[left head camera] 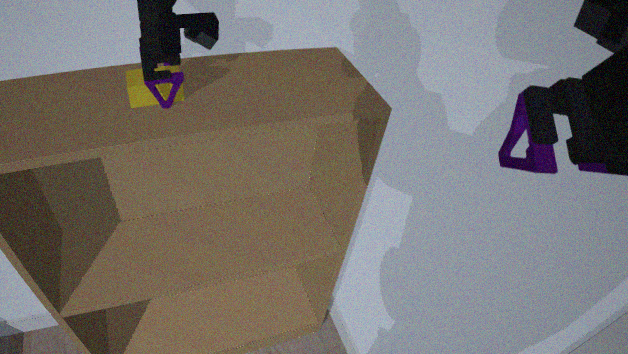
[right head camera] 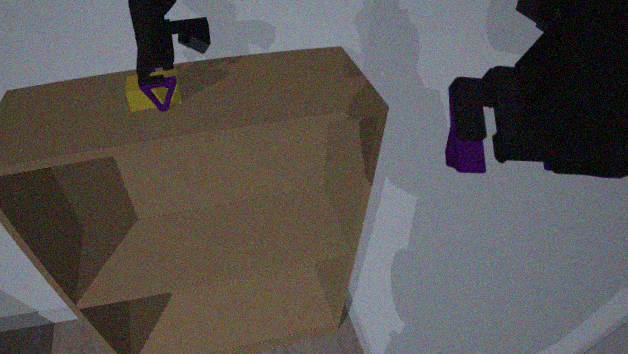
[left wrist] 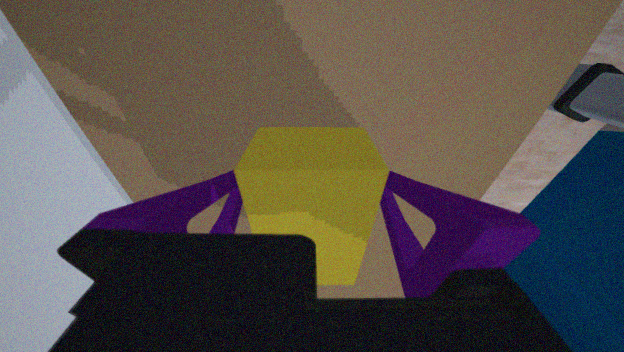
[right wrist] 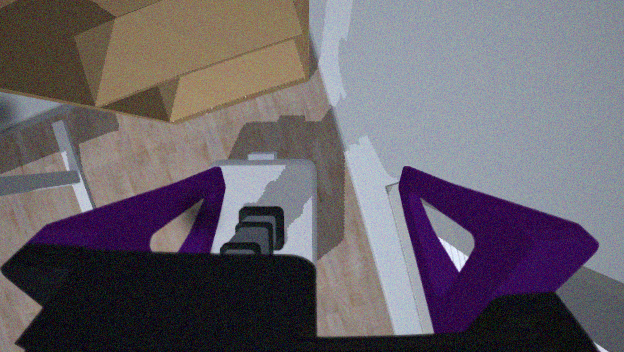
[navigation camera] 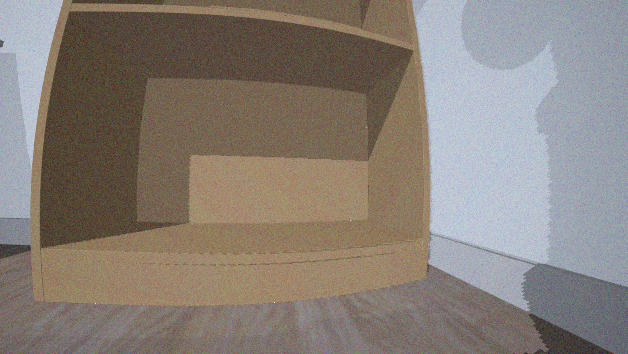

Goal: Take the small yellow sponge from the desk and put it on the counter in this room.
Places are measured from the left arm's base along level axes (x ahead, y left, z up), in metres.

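Pixels of known places: left gripper, fingertip midpoint: (left head camera: 163,94) (right head camera: 163,97) (left wrist: 311,175); right gripper, fingertip midpoint: (left head camera: 541,162) (right head camera: 497,160) (right wrist: 312,176).
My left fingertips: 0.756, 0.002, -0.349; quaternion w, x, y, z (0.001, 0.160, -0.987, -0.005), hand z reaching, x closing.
Note:
Behind a point stands the place of what it marks, as x, y, z.
The yellow sponge (left head camera: 136,93) {0.711, 0.040, -0.320} (right head camera: 135,98) {0.711, 0.039, -0.322} (left wrist: 310,192) {0.764, -0.020, -0.305} lies on the flat top of a brown wooden unit (left head camera: 280,90) {0.790, -0.226, -0.350} (right head camera: 280,90) {0.795, -0.234, -0.350} (left wrist: 425,75) {0.721, -0.077, -0.350}, near its back edge. My left gripper (left head camera: 164,88) {0.756, 0.002, -0.349} (right head camera: 161,91) {0.756, 0.002, -0.349} (left wrist: 311,175) {0.756, 0.002, -0.349} is open around the sponge, one finger on each side, with narrow gaps showing beside its lower part in the left wrist view. The gripper hides part of the sponge in both head views. My right gripper (left head camera: 562,164) {0.348, -0.453, -0.132} (right head camera: 515,167) {0.348, -0.453, -0.132} (right wrist: 312,176) {0.348, -0.453, -0.132} is open and empty, off to the right of the unit. No separate desk can be made out.
The wooden unit (right wrist: 240,75) {0.758, -0.097, -1.310} (navigation camera: 235,277) {0.631, -0.053, -1.355} has open shelves at its front. A pale wall (left head camera: 475,200) {0.561, -0.597, -0.415} (navigation camera: 490,150) {0.686, -0.559, -1.115} runs behind it and on the right. A blue surface (left wrist: 575,200) {-1.413, 0.176, -1.201} shows at the right of the left wrist view. A grey bar frame (right wrist: 37,183) {0.219, 0.931, -1.137} stands at the left of the right wrist view.

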